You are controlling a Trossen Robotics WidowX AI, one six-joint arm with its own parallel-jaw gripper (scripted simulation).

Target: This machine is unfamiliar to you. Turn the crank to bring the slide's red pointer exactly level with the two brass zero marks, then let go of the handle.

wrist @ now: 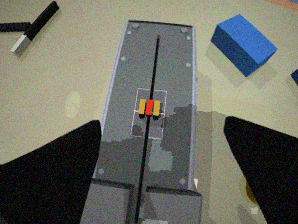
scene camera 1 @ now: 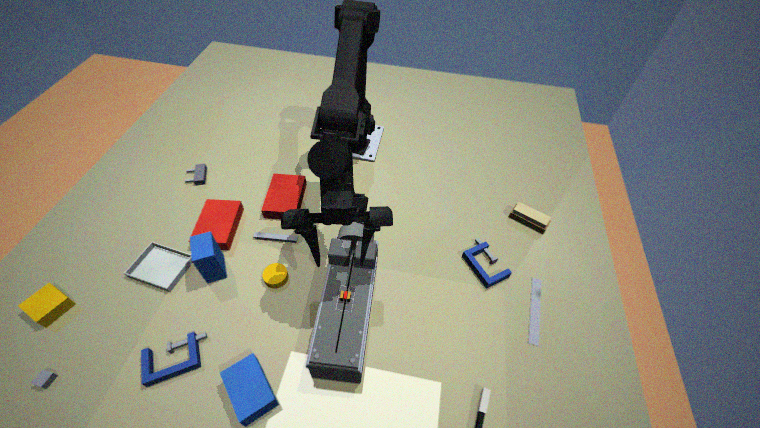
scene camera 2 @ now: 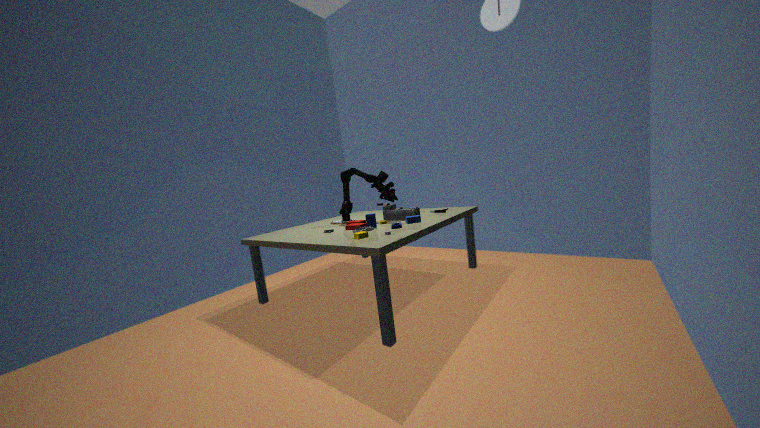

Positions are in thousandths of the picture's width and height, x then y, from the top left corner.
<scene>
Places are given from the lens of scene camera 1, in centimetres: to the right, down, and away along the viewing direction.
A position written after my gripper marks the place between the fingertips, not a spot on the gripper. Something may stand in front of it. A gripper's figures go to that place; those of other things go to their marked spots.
my gripper (scene camera 1: 448, 620): -7, 9, 67
blue block (scene camera 1: 273, 599): -33, 8, 73
</scene>
